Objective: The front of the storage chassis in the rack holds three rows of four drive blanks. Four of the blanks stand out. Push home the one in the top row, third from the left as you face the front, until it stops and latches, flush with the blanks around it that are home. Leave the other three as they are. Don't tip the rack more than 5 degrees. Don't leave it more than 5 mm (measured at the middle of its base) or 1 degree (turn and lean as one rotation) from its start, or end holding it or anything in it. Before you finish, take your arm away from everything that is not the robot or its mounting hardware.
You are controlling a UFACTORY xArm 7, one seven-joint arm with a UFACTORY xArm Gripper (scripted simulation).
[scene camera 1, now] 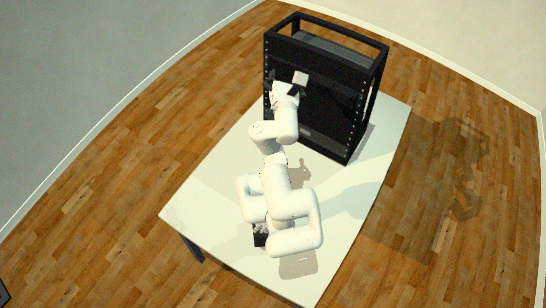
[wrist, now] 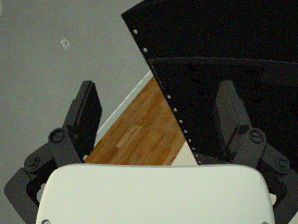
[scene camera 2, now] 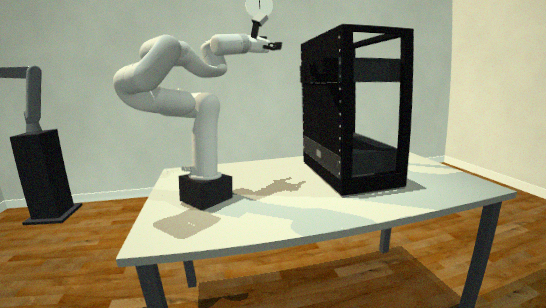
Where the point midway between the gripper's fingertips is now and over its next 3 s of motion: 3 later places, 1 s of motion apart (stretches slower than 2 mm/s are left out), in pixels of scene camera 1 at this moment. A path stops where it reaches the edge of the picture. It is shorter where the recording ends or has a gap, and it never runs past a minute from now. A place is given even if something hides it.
My gripper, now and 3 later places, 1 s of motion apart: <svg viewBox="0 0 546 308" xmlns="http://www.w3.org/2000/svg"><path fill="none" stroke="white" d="M283 74L301 95L307 116L308 121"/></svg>
